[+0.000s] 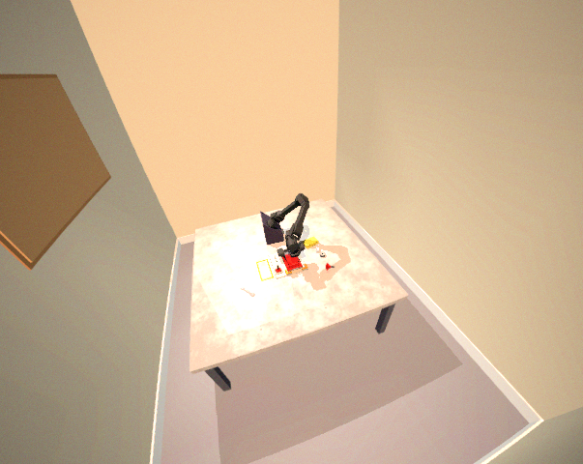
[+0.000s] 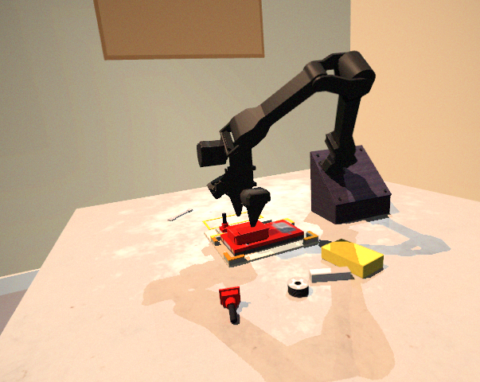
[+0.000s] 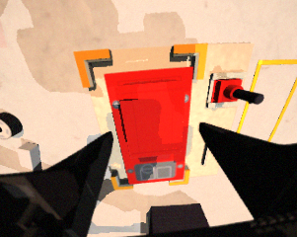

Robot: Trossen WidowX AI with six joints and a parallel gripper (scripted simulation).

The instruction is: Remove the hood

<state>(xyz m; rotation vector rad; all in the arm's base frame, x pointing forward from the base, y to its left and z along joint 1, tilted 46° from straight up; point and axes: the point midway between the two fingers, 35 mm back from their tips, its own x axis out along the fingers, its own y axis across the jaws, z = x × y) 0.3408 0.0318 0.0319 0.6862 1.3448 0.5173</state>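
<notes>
Right now my gripper tip is 30 mm above the red hood. From my gripper tip the other things lie so: grey bar 240 mm to the left, 70 mm behind, 60 mm below; then black ring 240 mm to the left, 60 mm below, 10 mm ahead; then black shaft 110 mm to the right, 30 mm below, 10 mm ahead.
</notes>
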